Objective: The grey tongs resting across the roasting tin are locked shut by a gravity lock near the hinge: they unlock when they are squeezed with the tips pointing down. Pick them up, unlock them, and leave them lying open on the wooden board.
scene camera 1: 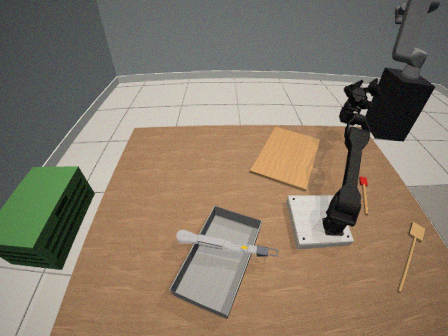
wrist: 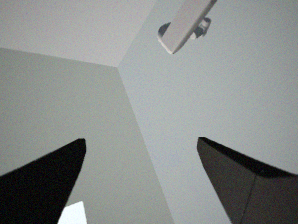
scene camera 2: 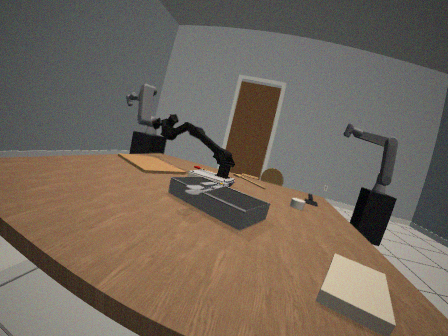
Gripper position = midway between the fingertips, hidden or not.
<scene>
My gripper (wrist: 143, 143) is open and holds nothing. Also in view: a grey roasting tin (scene camera 1: 209, 278) and a wooden board (scene camera 1: 288, 157).
The grey roasting tin also shows in scene camera 2 (scene camera 2: 234, 208). The wooden board is seen too in scene camera 2 (scene camera 2: 148, 164).
</scene>
